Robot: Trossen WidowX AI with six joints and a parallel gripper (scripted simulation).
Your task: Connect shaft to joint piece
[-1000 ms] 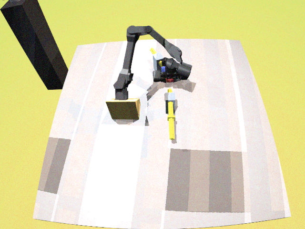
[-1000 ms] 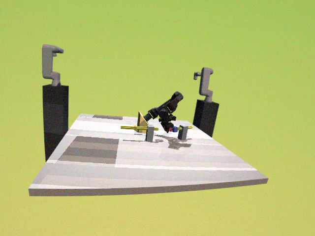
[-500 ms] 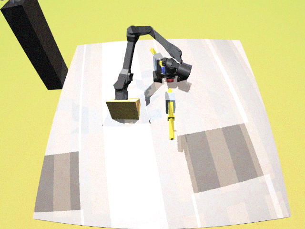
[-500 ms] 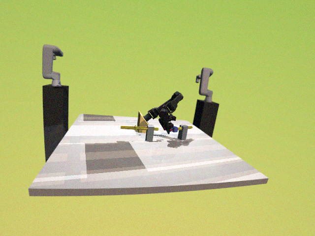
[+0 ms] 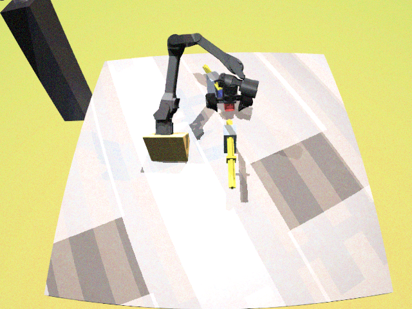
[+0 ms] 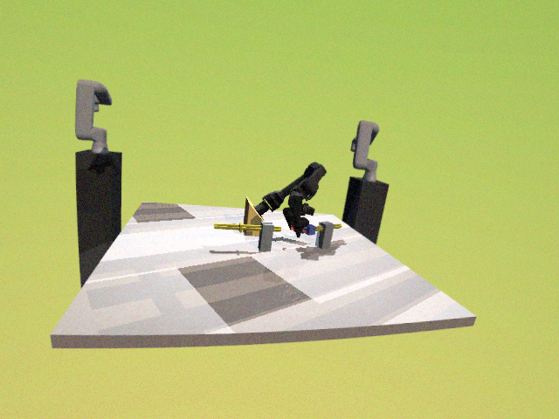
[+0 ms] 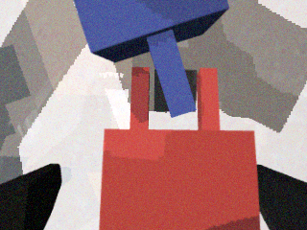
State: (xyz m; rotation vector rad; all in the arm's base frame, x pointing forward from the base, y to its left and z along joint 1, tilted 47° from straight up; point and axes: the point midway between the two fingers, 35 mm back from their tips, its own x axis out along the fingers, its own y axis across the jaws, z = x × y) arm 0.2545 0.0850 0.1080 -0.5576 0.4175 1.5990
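Right now the red square joint piece is 30 mm above my gripper tip and 10 mm to the left of it.
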